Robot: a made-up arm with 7 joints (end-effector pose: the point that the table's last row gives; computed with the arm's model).
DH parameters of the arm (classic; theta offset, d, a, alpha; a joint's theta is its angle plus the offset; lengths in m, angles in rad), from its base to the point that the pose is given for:
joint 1: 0 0.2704 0 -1.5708
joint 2: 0 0 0 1.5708
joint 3: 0 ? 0.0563 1.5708
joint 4: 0 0 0.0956 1.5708
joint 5: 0 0.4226 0 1.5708
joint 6: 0 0 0.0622 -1.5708
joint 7: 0 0.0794 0 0
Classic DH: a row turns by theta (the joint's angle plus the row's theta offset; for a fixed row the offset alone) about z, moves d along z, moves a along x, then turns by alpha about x.
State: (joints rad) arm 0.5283 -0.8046 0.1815 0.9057 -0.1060 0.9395 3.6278
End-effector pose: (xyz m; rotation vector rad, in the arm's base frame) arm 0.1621 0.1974 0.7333 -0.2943 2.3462 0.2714
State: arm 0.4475 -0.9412 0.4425 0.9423 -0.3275 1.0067 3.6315
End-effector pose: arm 0.0393 0.2513 0.7440 -0.4642 2.0437 -0.1004
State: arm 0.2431 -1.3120 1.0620 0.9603 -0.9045 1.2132 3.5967
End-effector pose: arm -0.1962 0.3888 0.5900 -0.4638 1.1017 -1.0838
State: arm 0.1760 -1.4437 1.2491 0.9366 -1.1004 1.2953 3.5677
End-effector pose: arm -0.2224 0.4281 0.4998 -0.3516 0.7426 -1.3937
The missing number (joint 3, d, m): 0.4153
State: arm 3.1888 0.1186 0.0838 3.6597 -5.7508 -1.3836 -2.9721
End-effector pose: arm 0.1923 0.0779 0.9550 -1.9863 -0.2963 -1.4864
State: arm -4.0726 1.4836 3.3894 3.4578 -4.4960 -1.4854 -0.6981
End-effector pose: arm -0.5359 0.5322 0.2279 1.1711 -0.3883 -1.2952
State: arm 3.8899 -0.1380 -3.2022 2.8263 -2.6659 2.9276 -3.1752
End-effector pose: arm 0.1123 0.0549 1.0684 2.3248 1.6213 -0.9274
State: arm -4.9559 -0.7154 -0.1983 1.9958 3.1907 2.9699 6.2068
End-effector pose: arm 0.0044 -0.2502 1.0101 1.5833 -1.9880 0.2692
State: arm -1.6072 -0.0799 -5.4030 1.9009 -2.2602 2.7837 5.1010
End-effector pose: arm 0.2250 -0.2324 0.9680 1.3842 -1.5048 -1.6731
